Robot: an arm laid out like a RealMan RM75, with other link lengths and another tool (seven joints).
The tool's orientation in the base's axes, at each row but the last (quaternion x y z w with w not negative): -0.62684, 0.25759, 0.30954, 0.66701; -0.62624, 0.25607, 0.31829, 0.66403; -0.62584, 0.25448, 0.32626, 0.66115; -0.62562, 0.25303, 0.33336, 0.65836
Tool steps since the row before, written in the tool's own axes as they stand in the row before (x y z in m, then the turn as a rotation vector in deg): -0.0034, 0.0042, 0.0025, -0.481, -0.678, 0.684; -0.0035, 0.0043, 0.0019, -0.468, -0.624, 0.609; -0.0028, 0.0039, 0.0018, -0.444, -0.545, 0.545; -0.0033, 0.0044, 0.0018, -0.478, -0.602, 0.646
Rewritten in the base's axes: -0.0055, 0.0023, -0.0002, 0.144, 0.622, 0.866; -0.0056, 0.0016, -0.0001, 0.116, 0.550, 0.814; -0.0049, 0.0015, -0.0003, 0.078, 0.489, 0.739; -0.0056, 0.0014, -0.0002, 0.090, 0.586, 0.811
